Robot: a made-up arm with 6 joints. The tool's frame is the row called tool. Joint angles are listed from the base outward.
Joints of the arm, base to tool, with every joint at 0 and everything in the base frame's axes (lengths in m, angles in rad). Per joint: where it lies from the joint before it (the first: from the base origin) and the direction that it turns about. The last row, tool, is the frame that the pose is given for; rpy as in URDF.
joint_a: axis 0 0 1 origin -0.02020 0.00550 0.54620
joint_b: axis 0 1 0 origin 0.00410 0.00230 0.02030
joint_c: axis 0 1 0 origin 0.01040 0.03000 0.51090
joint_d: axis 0 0 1 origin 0.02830 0.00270 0.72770
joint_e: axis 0 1 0 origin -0.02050 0.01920 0.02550
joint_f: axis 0 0 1 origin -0.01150 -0.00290 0.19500
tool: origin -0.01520 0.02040 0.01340 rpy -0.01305 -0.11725 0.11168
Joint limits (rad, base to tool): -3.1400..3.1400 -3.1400..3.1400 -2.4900..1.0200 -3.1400..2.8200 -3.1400..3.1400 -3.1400..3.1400
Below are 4 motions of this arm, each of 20 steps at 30 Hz.
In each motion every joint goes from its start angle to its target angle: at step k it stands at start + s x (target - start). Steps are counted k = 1, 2, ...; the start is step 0. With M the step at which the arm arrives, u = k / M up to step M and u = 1 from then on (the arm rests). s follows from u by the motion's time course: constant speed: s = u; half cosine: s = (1 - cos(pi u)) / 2; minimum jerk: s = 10 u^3 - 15 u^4 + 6 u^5.
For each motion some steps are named. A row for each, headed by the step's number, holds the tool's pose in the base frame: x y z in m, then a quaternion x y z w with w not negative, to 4 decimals.
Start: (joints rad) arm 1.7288 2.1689 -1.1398 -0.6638 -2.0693 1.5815
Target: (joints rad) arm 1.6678 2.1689 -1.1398 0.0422 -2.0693 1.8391
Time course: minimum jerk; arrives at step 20
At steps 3, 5, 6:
3: -0.3065 0.8652 0.6973 0.2612 0.4737 -0.8293 0.1397
5: -0.2935 0.8649 0.7028 0.2408 0.4735 -0.8343 0.1474
6: -0.2833 0.8648 0.7068 0.2249 0.4735 -0.8377 0.1533

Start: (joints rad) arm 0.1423 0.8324 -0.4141 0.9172 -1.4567 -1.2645
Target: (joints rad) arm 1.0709 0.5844 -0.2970 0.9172 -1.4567 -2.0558
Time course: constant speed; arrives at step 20
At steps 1, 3, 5, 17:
1: 0.5631 -0.0085 1.6787 0.5449 -0.1642 -0.1767 0.8031
3: 0.5457 0.0403 1.6914 0.5558 -0.1206 -0.1680 0.8052
5: 0.5242 0.0856 1.7036 0.5633 -0.0761 -0.1592 0.8072
17: 0.3393 0.2706 1.7672 0.5334 0.1956 -0.1019 0.8166

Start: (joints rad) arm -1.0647 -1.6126 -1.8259 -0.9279 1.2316 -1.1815
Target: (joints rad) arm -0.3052 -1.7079 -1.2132 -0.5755 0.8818 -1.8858
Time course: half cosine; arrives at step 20
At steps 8, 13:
8: -0.4661 0.3757 -0.3154 0.4953 -0.7226 -0.3050 0.3734
13: -0.6873 0.3340 -0.3246 0.6477 -0.5681 -0.3830 0.3332

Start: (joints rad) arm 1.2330 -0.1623 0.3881 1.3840 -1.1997 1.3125
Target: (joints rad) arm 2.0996 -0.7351 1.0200 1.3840 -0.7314 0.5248
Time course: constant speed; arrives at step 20
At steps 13, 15, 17, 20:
13: 0.1512 -0.0088 1.8442 -0.4684 0.0502 -0.8033 0.3643
15: 0.1523 -0.0134 1.8367 -0.4537 0.0038 -0.8105 0.3705
17: 0.1547 -0.0169 1.8276 -0.4341 -0.0397 -0.8173 0.3769
20: 0.1598 -0.0200 1.8108 -0.3965 -0.0981 -0.8267 0.3869

